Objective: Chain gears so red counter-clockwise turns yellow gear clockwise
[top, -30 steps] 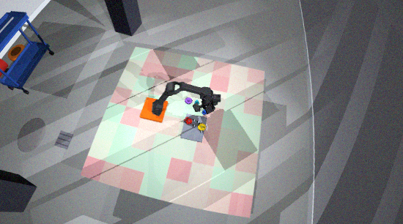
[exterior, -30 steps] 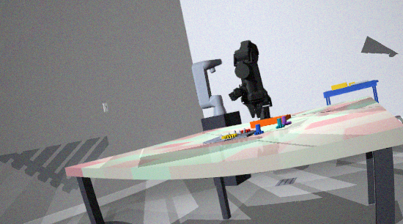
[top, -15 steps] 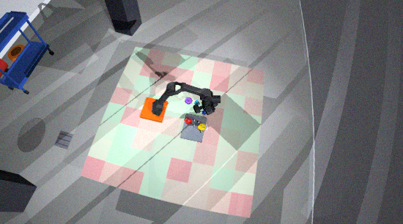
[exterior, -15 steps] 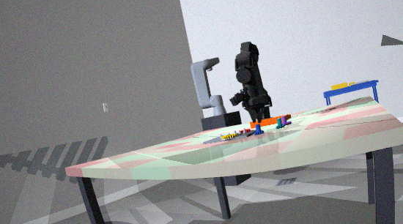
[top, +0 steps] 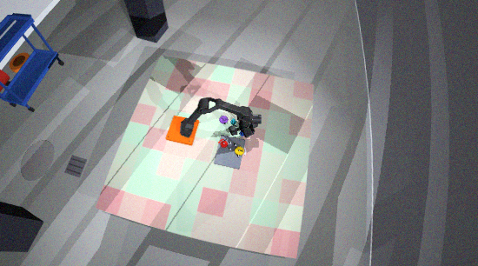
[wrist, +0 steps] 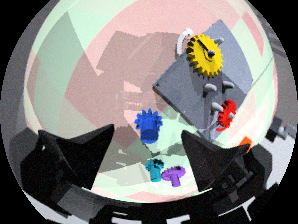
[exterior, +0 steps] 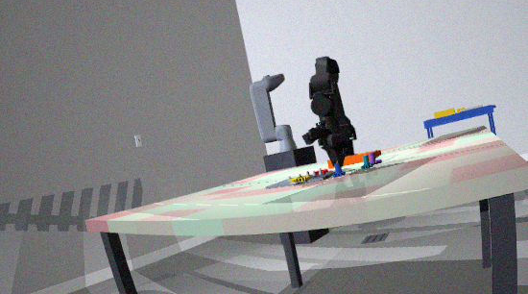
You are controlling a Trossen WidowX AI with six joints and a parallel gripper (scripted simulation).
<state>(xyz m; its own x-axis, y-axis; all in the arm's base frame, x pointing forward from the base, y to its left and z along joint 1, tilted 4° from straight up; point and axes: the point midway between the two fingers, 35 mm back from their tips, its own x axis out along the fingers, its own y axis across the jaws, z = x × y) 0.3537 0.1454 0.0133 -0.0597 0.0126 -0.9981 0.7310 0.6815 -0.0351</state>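
The blue gear lies 10 mm below my gripper tip. From my gripper tip the other things lie so: yellow gear 130 mm to the right, 20 mm ahead, 10 mm below; then white arrow 120 mm to the right, 60 mm ahead, 20 mm below; then teal gear 90 mm behind, 60 mm to the left, 10 mm below.
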